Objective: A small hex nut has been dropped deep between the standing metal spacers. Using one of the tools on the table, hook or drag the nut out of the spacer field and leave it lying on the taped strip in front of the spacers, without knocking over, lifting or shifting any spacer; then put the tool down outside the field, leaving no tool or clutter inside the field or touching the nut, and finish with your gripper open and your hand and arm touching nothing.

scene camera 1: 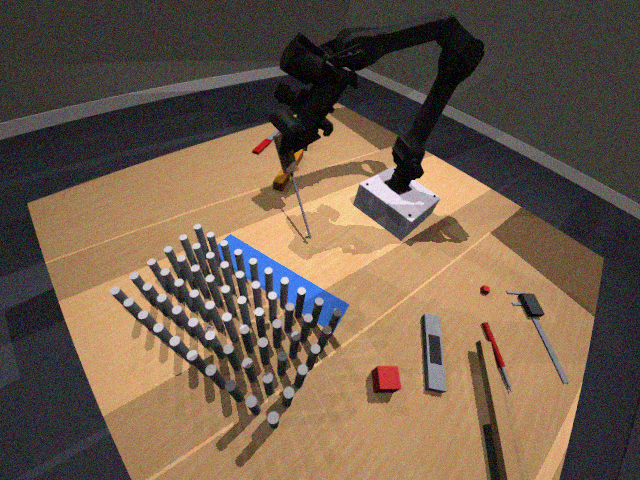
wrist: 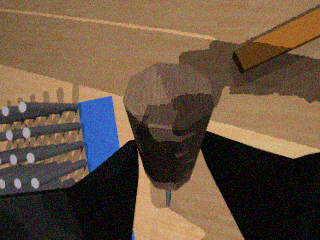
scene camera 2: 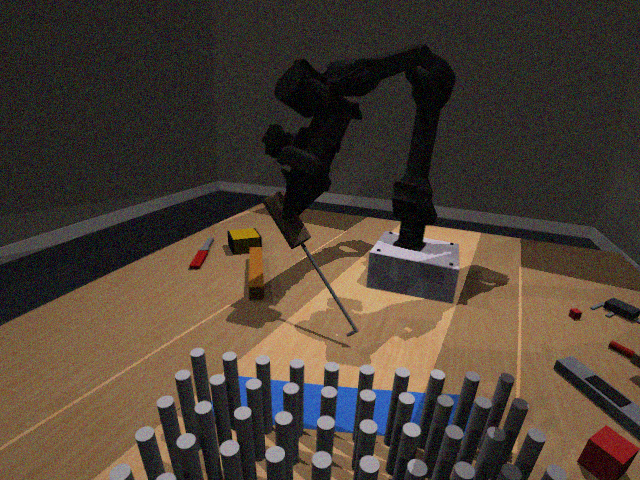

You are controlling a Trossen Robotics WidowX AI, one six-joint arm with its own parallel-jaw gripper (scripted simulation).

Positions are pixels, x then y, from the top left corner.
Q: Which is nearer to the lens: the hook tool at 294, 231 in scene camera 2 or the orange handle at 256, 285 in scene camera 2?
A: The hook tool.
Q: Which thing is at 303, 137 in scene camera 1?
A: The gripper.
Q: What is the gripper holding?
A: A hook tool.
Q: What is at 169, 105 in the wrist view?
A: A hook tool.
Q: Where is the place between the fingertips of the gripper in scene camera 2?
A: At 287, 220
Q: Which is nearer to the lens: the caliper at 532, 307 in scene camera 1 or the red cube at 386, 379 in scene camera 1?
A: The red cube.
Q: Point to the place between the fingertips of the gripper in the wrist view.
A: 168, 142
